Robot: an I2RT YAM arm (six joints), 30 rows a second.
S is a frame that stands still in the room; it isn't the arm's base.
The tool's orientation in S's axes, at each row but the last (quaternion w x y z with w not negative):
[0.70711, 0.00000, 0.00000, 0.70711]
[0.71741, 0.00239, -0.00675, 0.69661]
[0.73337, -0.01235, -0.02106, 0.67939]
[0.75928, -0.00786, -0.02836, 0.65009]
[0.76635, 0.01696, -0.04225, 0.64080]
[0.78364, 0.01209, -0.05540, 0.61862]
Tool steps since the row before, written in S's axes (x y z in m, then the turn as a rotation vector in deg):
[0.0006, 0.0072, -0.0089, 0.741, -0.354, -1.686]
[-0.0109, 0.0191, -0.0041, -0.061, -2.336, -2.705]
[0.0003, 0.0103, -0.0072, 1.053, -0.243, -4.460]
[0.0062, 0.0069, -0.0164, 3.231, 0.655, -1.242]
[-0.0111, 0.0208, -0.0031, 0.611, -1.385, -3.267]
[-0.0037, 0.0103, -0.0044, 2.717, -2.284, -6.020]
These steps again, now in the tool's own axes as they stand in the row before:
[0.0072, -0.0006, -0.0089, -0.354, -0.741, -1.686]
[0.0187, 0.0115, -0.0043, -2.372, 0.008, -2.674]
[0.0102, 0.0008, -0.0073, -0.225, -0.859, -4.502]
[0.0072, -0.0043, -0.0169, 1.101, -3.026, -1.428]
[0.0182, 0.0147, -0.0043, -1.534, -0.756, -3.169]
[0.0087, 0.0062, -0.0050, -2.203, -2.875, -5.977]

